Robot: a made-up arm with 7 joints.
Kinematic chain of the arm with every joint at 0, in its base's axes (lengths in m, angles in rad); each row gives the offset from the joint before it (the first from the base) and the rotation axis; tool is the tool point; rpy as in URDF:
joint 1: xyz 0 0 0.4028 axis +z
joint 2: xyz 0 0 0 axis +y
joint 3: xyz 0 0 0.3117 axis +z
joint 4: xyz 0.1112 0 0 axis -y
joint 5: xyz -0.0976 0 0.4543 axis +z
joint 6: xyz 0 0 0 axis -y
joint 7: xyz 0.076 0 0 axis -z
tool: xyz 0 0 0 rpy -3.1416 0 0
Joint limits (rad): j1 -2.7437..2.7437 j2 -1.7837..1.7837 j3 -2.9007..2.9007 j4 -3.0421..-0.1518 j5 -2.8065..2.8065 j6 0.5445..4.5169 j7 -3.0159..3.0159
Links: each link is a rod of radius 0.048 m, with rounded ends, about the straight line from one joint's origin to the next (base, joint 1, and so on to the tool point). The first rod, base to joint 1, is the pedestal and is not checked.
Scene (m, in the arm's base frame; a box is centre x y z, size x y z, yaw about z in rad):
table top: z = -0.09
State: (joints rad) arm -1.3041 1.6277 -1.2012 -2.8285 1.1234 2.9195 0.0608
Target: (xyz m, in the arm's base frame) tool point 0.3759 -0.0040 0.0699
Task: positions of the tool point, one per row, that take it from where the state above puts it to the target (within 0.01 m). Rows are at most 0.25 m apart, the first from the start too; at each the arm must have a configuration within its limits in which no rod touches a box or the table.
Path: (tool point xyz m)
1: -0.3579 -0.0951 0.2147
2: -0.2618 -0.1834 0.1104
3: -0.1104 -0.2373 0.0358
4: 0.0719 -0.2308 0.0019
5: 0.2480 -0.1510 0.0139
6: 0.3759 -0.0040 0.0699

